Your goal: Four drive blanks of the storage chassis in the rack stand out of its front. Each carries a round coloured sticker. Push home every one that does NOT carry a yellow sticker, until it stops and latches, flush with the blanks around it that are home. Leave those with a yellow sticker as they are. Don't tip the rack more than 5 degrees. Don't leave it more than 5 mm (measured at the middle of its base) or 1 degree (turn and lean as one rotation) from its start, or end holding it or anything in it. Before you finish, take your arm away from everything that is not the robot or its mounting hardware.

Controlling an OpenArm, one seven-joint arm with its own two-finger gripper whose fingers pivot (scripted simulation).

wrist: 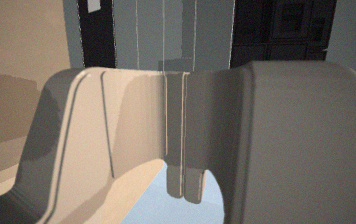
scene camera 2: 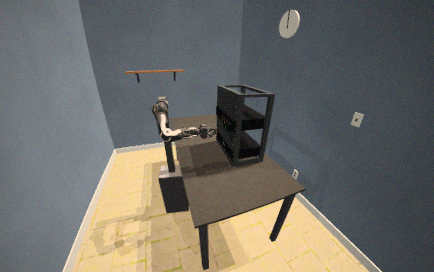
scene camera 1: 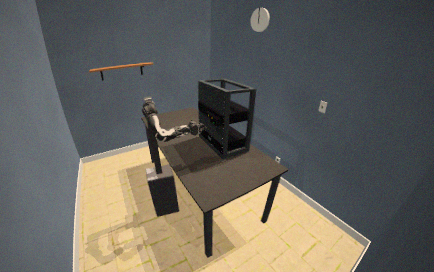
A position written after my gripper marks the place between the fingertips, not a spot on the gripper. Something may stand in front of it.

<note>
In view: my gripper (wrist: 192, 134) and an arm pedestal (scene camera 1: 163, 191).
The arm pedestal shows as well in scene camera 2 (scene camera 2: 173, 191).
</note>
